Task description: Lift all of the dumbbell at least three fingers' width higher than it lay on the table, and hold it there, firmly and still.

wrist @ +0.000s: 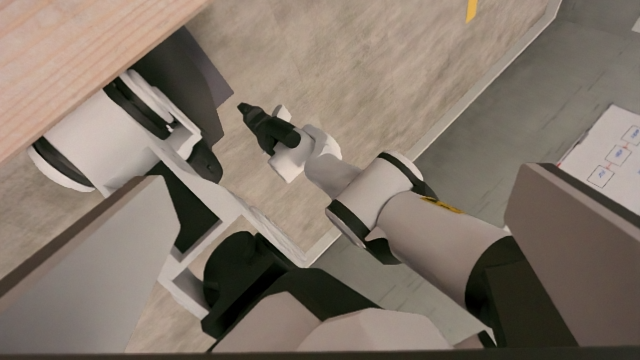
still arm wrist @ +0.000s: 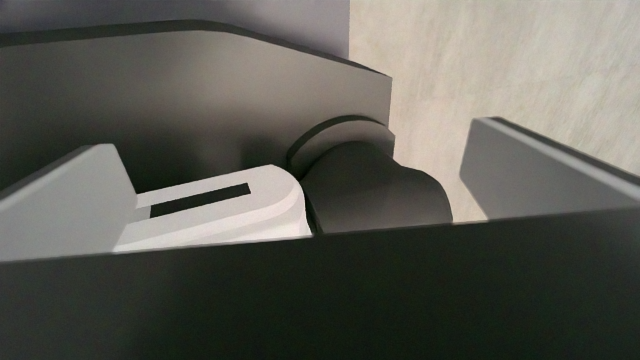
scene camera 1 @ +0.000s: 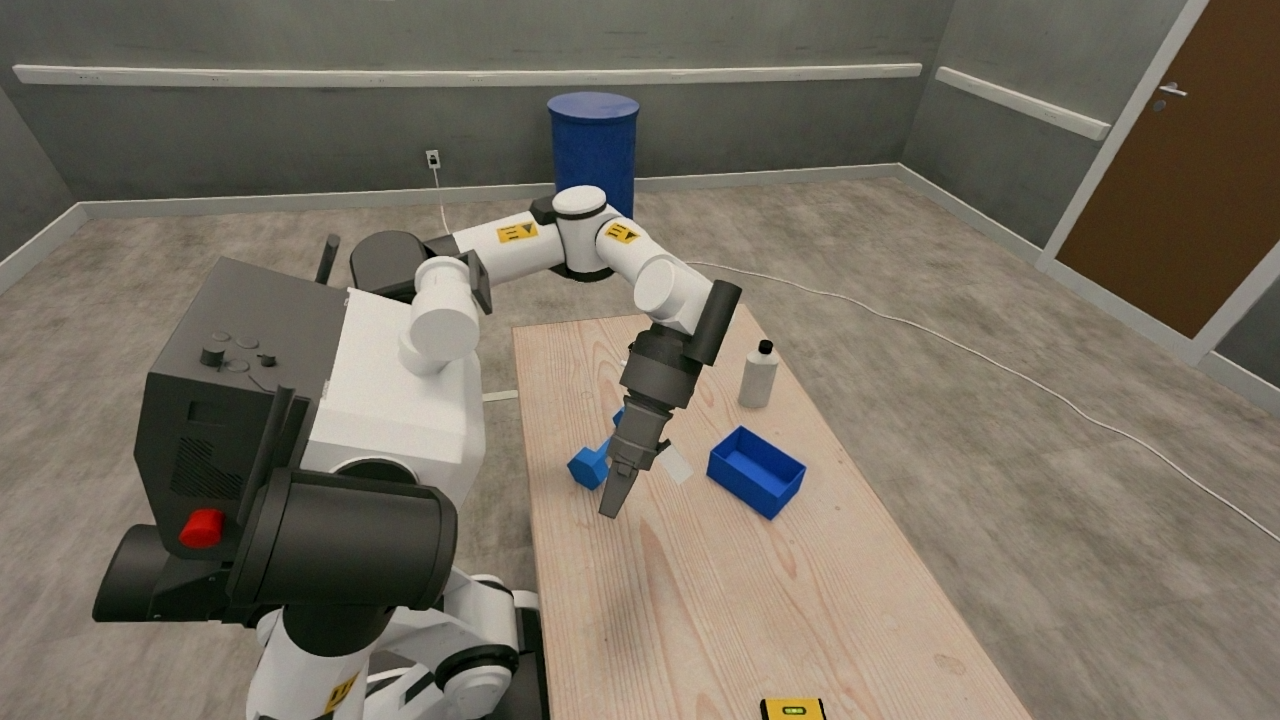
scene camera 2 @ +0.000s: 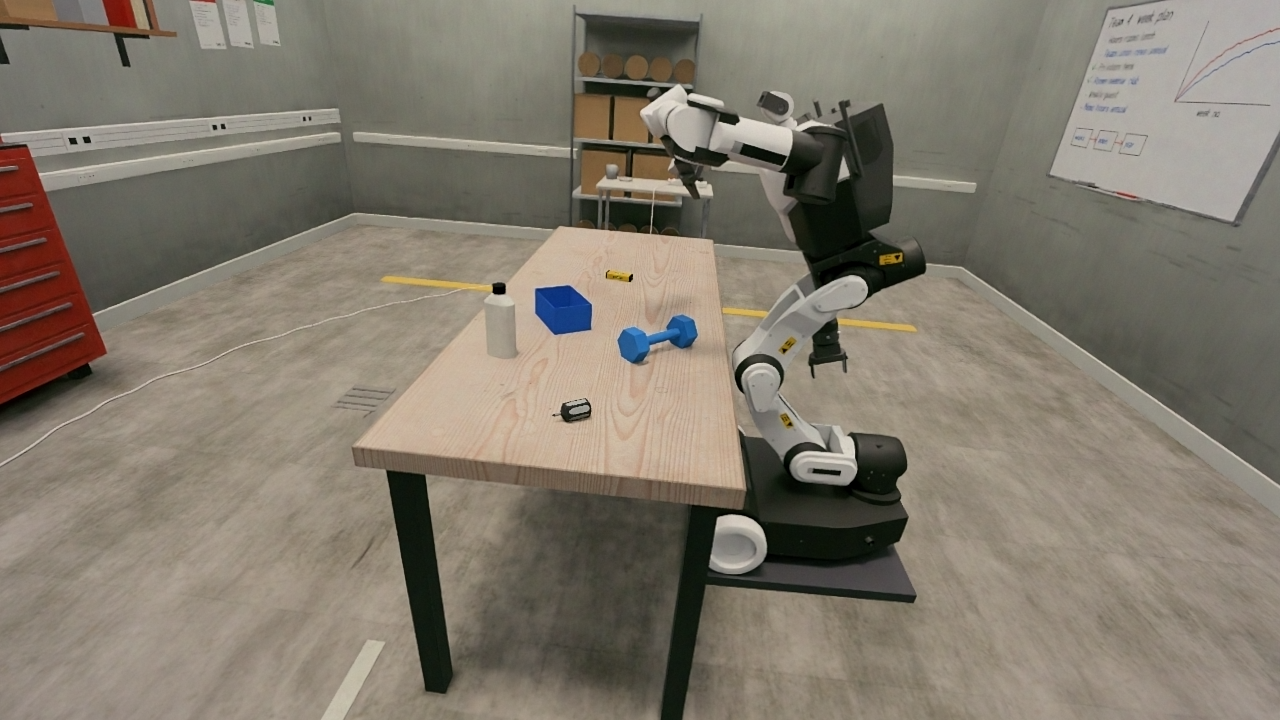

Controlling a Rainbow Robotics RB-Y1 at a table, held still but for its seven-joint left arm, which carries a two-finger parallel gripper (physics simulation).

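The blue dumbbell with hexagonal heads [scene camera 1: 588, 467] [scene camera 2: 662, 336] lies on the wooden table [scene camera 1: 751, 617] [scene camera 2: 474, 420], near the edge on the robot's side. In scene camera 1 the arm and gripper hide part of it. My gripper [scene camera 1: 638, 479] [scene camera 2: 691, 186] [wrist: 345, 200] is open, its two fingers wide apart with no object between them. It hangs high above the table, well apart from the dumbbell, with its fingers slanting downward. The dumbbell does not show in the wrist view, where the robot's own body and still arm are seen between the fingers.
A blue open box [scene camera 1: 741, 488] [scene camera 2: 569, 317] stands beyond the dumbbell, with a pale bottle with a black cap [scene camera 1: 757, 380] [scene camera 2: 501, 327] near it. A yellow level [scene camera 1: 793, 710] [scene camera 2: 618, 275] and a small black-and-grey tool [scene camera 2: 576, 410] also lie on the table.
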